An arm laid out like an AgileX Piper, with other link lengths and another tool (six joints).
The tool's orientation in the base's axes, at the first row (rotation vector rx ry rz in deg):
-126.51 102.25 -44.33
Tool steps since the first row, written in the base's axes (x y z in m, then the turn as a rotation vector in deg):
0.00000 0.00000 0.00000 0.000 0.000 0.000
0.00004 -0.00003 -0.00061 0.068 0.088 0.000
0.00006 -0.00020 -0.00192 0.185 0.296 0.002
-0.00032 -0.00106 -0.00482 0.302 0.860 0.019
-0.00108 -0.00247 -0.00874 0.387 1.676 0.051
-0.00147 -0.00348 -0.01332 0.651 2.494 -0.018
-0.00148 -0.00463 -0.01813 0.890 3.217 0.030
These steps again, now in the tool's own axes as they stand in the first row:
0.00000 0.00000 0.00000 0.000 0.000 0.000
-0.00013 0.00026 0.00054 -0.075 -0.080 0.020
-0.00032 0.00089 0.00168 -0.257 -0.233 0.043
-0.00034 0.00278 0.00408 -0.774 -0.482 -0.006
-0.00016 0.00560 0.00723 -1.532 -0.774 -0.126
-0.00049 0.00831 0.01107 -2.294 -1.173 -0.070
-0.00070 0.01084 0.01531 -2.938 -1.580 -0.109

